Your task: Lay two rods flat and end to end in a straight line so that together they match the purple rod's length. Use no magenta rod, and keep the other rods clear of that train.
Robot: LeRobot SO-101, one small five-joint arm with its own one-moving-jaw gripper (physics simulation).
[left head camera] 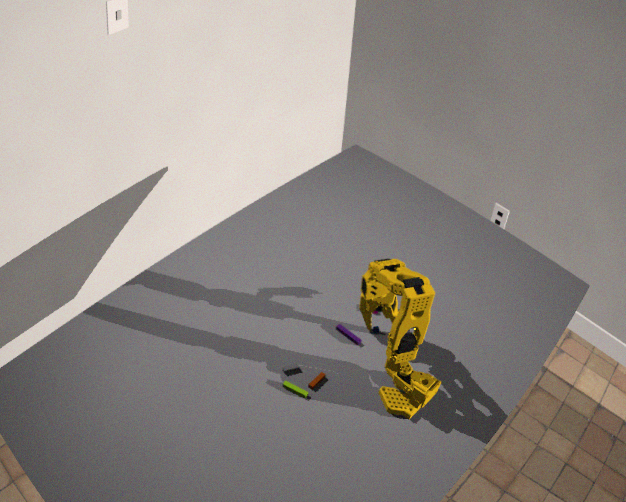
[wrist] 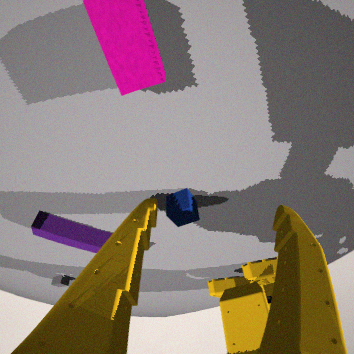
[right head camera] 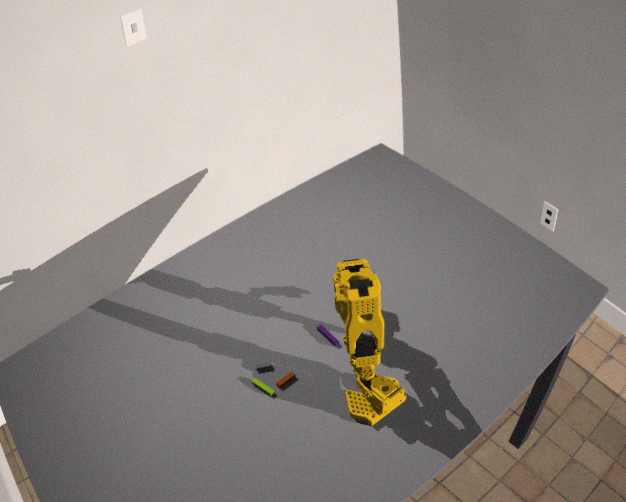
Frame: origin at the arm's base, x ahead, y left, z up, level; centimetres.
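Seen in the pictures: hand, its tool point: [left head camera: 371, 328] [wrist: 156, 208]; arm's base, origin of its link: [left head camera: 398, 390] [wrist: 241, 273] [right head camera: 367, 395].
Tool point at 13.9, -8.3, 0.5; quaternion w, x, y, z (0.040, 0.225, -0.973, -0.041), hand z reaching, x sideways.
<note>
Pixels of each thing's middle, then the offset from my tool point to it, as dx, dy, dz. Level surfaces: height alone.
- blue piece, middle of its body: [wrist: 182, 207] [left head camera: 376, 329] -1.0, -0.5, +0.0
- purple rod, middle of its body: [wrist: 88, 238] [right head camera: 328, 335] [left head camera: 348, 334] +2.3, +4.4, +0.0
- magenta rod, middle of its body: [wrist: 130, 40] +2.9, -4.9, +0.0
- lime rod, middle of its body: [left head camera: 295, 389] [right head camera: 263, 387] +0.5, +21.9, +0.0
- orange rod, middle of its body: [left head camera: 317, 380] [right head camera: 285, 380] -1.0, +17.5, +0.0
- short black rod, middle of its body: [wrist: 59, 280] [left head camera: 290, 368] [right head camera: 263, 366] +4.5, +18.8, +0.0
- grey table, height of its surface: dz -0.5
My gripper [left head camera: 380, 323] [wrist: 216, 205] is open and empty, tips low over the table. A blue piece [left head camera: 375, 329] [wrist: 182, 209] shows between and past the tips, nearer the left jaw; neither jaw presses on it. The purple rod [left head camera: 348, 334] [right head camera: 328, 335] [wrist: 75, 234] lies flat, partly behind the left jaw in the wrist view. A magenta rod [wrist: 127, 45] lies beyond the jaws. A lime rod [left head camera: 296, 389] [right head camera: 263, 386], an orange rod [left head camera: 317, 381] [right head camera: 286, 379] and a short black rod [left head camera: 292, 371] [right head camera: 265, 368] lie apart. The arm hides the gripper in the right head view.
The arm's base [left head camera: 399, 401] [right head camera: 365, 407] stands on the grey table [left head camera: 172, 434] [right head camera: 156, 439], right of the lime and orange rods. Walls rise behind the table's far edges. Long arm shadows cross the table and the black rod.
</note>
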